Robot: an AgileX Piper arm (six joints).
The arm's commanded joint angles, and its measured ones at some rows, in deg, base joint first. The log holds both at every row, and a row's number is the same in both.
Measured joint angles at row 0:
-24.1, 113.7, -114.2, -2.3, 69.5, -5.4
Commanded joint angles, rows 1 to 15:
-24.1, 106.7, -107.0, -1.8, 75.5, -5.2
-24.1, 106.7, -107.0, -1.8, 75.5, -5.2
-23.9, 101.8, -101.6, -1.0, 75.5, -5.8
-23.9, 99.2, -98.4, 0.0, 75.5, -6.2
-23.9, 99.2, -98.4, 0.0, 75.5, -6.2
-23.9, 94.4, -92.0, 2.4, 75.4, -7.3
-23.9, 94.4, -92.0, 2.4, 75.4, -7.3
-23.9, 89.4, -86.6, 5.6, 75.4, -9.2
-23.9, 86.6, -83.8, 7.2, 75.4, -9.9
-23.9, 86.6, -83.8, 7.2, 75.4, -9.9
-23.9, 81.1, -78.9, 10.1, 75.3, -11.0
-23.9, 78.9, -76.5, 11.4, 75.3, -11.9
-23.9, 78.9, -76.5, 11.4, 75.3, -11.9
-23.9, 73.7, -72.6, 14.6, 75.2, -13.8
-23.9, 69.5, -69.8, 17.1, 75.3, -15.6
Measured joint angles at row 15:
-24.1, 74.7, -73.7, 13.3, 69.8, -12.6
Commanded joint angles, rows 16 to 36:
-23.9, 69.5, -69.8, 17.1, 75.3, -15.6
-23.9, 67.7, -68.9, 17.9, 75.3, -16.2
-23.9, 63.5, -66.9, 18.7, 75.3, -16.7
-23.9, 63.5, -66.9, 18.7, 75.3, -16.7
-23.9, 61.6, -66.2, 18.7, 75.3, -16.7
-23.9, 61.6, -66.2, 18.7, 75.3, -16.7
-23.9, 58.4, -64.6, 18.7, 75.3, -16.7
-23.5, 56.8, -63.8, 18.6, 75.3, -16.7
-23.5, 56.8, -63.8, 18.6, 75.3, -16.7
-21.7, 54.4, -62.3, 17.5, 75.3, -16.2
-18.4, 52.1, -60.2, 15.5, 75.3, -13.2
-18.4, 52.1, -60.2, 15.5, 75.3, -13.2
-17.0, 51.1, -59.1, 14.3, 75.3, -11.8
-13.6, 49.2, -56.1, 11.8, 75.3, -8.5
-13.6, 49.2, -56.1, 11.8, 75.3, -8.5
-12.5, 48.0, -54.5, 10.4, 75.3, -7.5
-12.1, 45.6, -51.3, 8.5, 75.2, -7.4
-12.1, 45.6, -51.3, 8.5, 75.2, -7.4
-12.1, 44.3, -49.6, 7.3, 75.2, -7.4
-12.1, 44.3, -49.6, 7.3, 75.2, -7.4
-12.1, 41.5, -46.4, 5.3, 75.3, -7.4
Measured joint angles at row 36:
-12.4, 45.0, -50.3, 8.5, 69.9, -7.9
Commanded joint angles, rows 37 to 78:
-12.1, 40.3, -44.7, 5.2, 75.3, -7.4
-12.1, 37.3, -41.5, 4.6, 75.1, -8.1
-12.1, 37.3, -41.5, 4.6, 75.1, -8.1
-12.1, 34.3, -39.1, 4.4, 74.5, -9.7
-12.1, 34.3, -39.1, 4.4, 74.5, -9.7
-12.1, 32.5, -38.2, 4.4, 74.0, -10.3
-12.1, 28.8, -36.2, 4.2, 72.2, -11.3
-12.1, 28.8, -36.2, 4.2, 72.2, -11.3
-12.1, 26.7, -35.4, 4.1, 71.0, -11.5
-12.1, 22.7, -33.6, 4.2, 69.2, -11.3
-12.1, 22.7, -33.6, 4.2, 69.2, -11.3
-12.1, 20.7, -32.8, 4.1, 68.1, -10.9
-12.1, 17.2, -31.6, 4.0, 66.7, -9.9
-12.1, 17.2, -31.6, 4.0, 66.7, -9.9
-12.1, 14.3, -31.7, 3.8, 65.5, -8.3
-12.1, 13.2, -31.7, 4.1, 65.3, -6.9
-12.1, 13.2, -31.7, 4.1, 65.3, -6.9
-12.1, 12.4, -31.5, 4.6, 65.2, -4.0
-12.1, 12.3, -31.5, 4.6, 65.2, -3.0
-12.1, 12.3, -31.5, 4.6, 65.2, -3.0
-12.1, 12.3, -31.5, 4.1, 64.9, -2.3
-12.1, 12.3, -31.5, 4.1, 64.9, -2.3
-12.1, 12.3, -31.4, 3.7, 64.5, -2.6
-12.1, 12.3, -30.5, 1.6, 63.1, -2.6
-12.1, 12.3, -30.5, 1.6, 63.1, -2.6
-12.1, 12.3, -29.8, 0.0, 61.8, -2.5
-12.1, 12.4, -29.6, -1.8, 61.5, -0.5
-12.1, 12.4, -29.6, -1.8, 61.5, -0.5
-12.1, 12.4, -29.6, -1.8, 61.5, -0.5
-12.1, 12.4, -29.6, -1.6, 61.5, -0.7
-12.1, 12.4, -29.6, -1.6, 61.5, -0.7
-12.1, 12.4, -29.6, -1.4, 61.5, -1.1
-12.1, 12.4, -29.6, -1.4, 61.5, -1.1
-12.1, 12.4, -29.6, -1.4, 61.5, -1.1
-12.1, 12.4, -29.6, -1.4, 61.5, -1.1
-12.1, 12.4, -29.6, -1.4, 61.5, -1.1
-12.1, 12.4, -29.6, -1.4, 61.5, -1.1
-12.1, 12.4, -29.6, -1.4, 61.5, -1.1
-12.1, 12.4, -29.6, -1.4, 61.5, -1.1
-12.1, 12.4, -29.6, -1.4, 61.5, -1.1
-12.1, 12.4, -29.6, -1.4, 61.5, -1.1
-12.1, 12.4, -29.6, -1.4, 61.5, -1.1
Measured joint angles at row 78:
-12.3, 12.5, -29.7, -0.9, 61.9, -0.9
